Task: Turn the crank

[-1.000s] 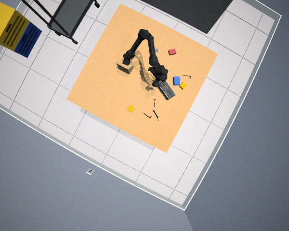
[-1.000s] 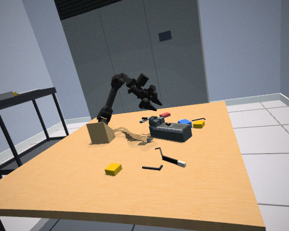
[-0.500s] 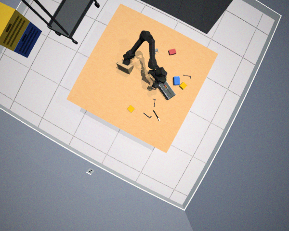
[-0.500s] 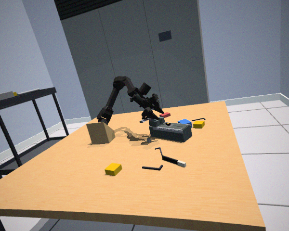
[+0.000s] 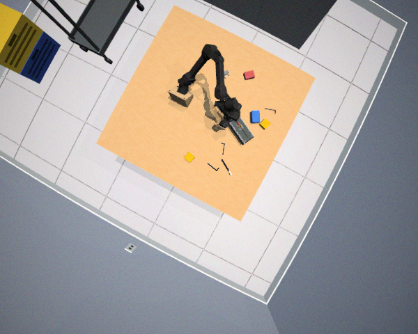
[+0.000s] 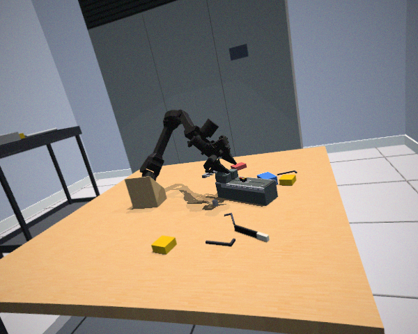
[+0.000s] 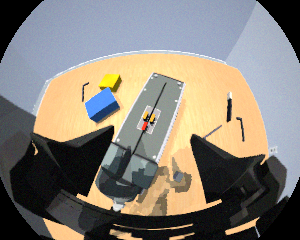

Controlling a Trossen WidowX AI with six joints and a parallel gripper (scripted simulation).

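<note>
Now: the dark crank handle 13 cm behind my gripper tip, 8 cm to the left of it and 2 cm below it. Also, from my gripper tip: small grey cube 9 cm behind, 5 cm to the right, 13 cm below; then blue block 12 cm ahead, 13 cm to the left, 12 cm below; then red pointer 2 cm ahead, 1 cm to the left, 6 cm below.
</note>
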